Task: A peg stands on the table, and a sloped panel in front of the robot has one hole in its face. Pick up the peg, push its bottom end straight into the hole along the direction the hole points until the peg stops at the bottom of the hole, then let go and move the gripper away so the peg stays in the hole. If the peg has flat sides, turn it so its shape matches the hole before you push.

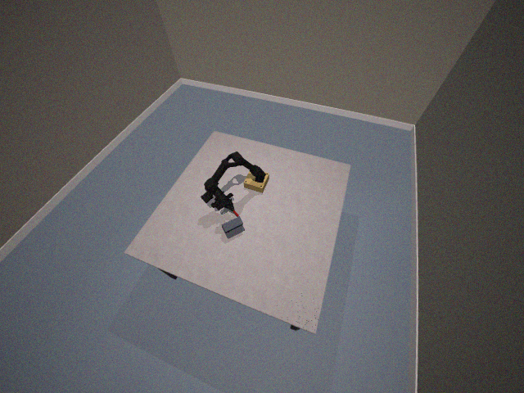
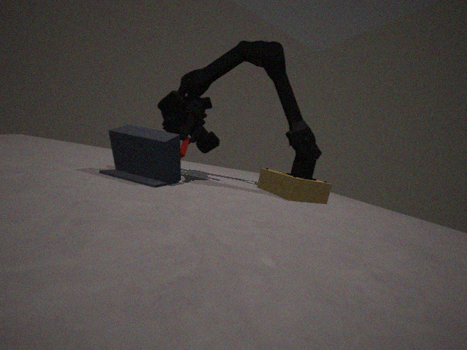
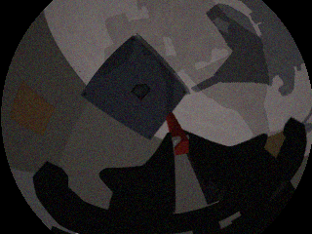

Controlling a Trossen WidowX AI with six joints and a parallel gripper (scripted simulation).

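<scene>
Right now my gripper tip is 80 mm short of the grey-blue sloped panel, 10 mm to the right of it and 50 mm above it. Round my gripper tip: red peg: 10 mm to the right.
</scene>
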